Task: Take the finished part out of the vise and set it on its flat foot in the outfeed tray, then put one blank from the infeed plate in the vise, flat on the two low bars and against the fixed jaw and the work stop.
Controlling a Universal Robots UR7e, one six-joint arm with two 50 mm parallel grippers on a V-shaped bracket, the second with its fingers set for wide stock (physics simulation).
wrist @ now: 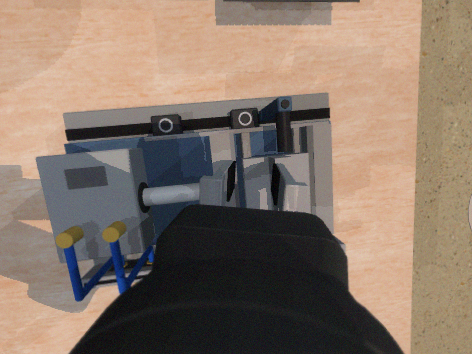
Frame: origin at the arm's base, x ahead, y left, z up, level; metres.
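Where they show: hand at its tool point: (253,181).
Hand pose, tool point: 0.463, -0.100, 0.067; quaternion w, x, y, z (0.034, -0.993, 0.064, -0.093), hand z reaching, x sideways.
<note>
After its pixels a point has its place, as x, y, z.
The vise (177,160) {0.400, -0.085, -0.001} stands mid-view, with a blue-grey bed, a grey housing and a rod at left. The work stop (284,127) {0.497, -0.063, 0.035} is a dark bar on a blue block behind the jaws. My gripper (253,183) {0.463, -0.100, 0.067} hangs over the jaw end of the vise, its black-padded fingers partly apart. A strip of the vise shows beside the left pad, and I see nothing clamped between the pads, so it looks open. Grey surfaces between the fingers belong to the vise or a part in it; I cannot tell which. The black gripper body hides the front of the jaws. The infeed plate does not show.
A dark edge (291,1) {0.527, 0.062, -0.019} crosses the top of the view, perhaps the outfeed tray; I cannot tell. Blue bent tubes (74,270) {0.320, -0.161, 0.048} with brass tips (69,237) {0.322, -0.134, 0.049} rise at the vise's front left. The wooden table (370,150) {0.645, -0.097, -0.061} ends at right, beside a speckled floor (445,125).
</note>
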